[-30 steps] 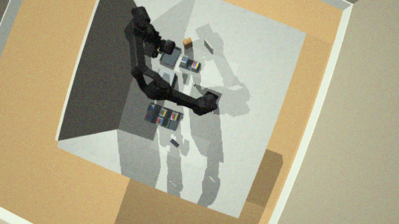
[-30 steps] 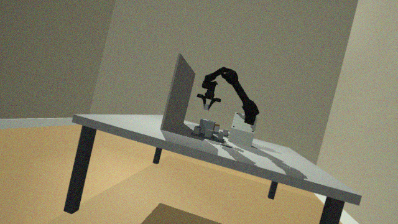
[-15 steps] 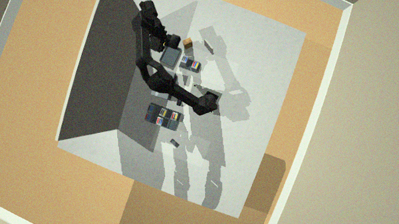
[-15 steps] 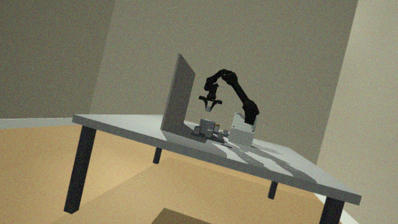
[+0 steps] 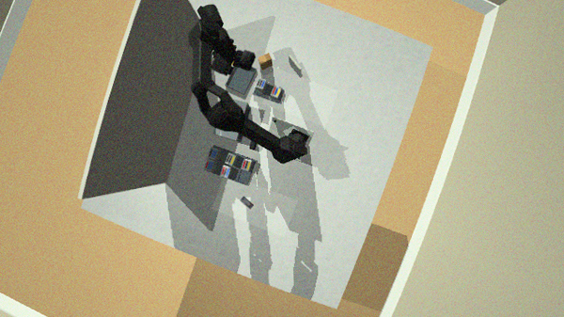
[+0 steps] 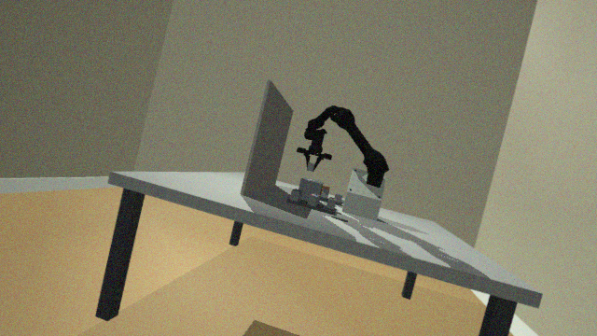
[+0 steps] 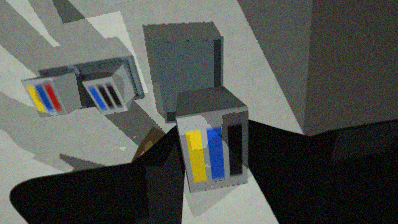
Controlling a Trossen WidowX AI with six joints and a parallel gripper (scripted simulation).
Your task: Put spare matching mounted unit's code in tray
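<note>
My gripper tip is now 140 mm above the flat grey-blue tray. Also, from my gripper tip: mounted unit 70 mm behind, 210 mm to the left, 90 mm below; then thin stick 200 mm behind, 160 mm to the right, 140 mm below; then orange block 80 mm behind, 100 mm to the right, 110 mm below.
</note>
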